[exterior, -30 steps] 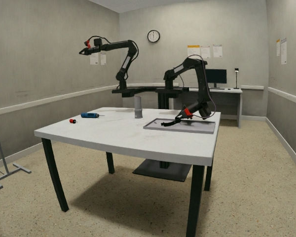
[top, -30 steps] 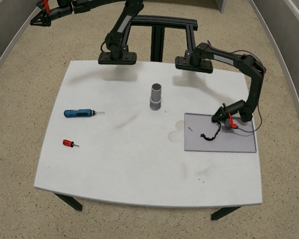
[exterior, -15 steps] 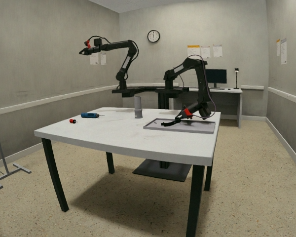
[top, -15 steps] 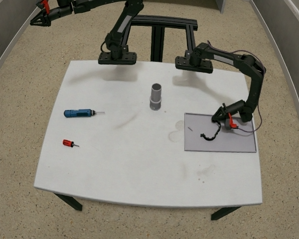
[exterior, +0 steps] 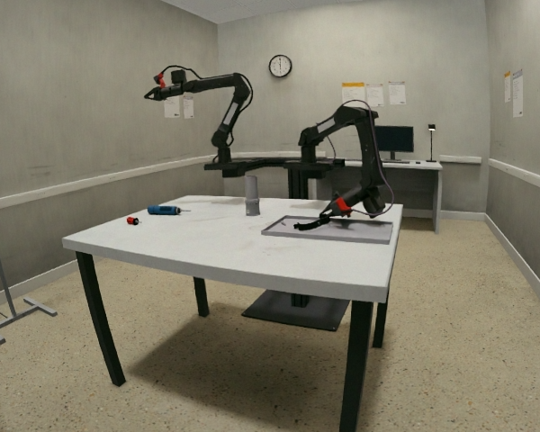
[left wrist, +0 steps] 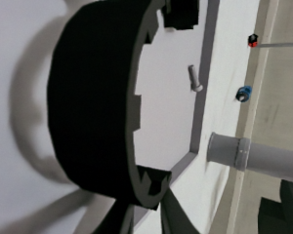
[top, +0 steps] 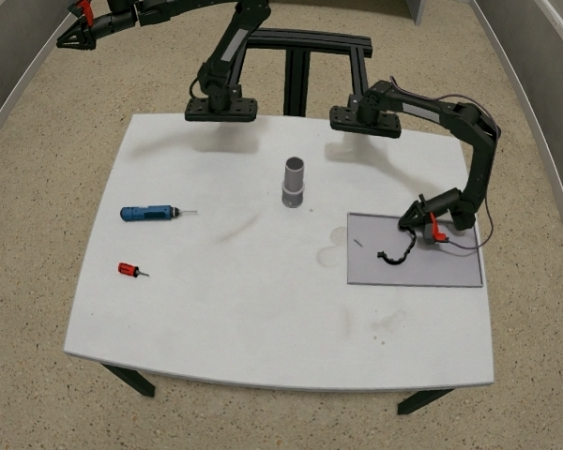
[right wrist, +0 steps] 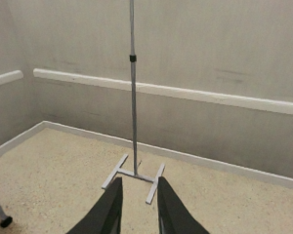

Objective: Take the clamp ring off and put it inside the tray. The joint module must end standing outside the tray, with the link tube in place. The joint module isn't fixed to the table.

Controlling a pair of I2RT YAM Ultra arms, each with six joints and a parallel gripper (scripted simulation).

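Note:
My left gripper is now 7 cm short of the black clamp ring and 1 cm above it. From my left hand the other things lie so: grey joint module (31 cm to the right, 6 cm behind); then small grey pin (13 cm to the right, 6 cm ahead, 2 cm below); then grey tray (7 cm ahead, 5 cm to the left, 3 cm below).

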